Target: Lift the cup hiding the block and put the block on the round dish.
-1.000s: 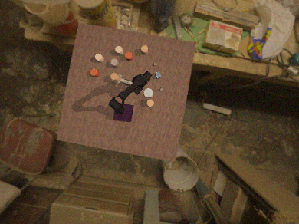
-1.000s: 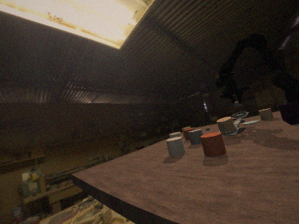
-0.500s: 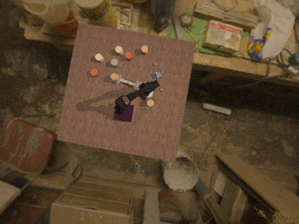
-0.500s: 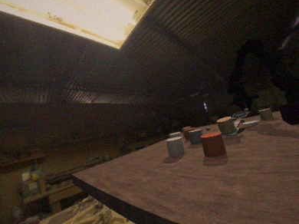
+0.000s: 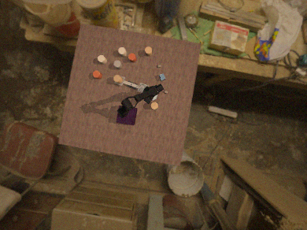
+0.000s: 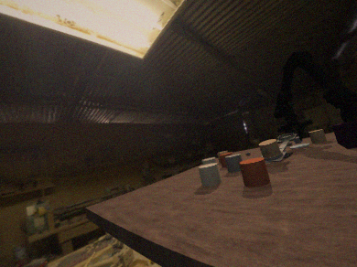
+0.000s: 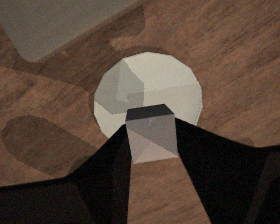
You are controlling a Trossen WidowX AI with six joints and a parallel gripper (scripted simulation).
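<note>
The white round dish lies 30 mm below my gripper tip. The rest, counted from my gripper tip: balance beam 50 mm ahead, 230 mm to the left, 10 mm above; grey block 10 mm above; small blue block 210 mm ahead, 50 mm to the right, 10 mm below.
</note>
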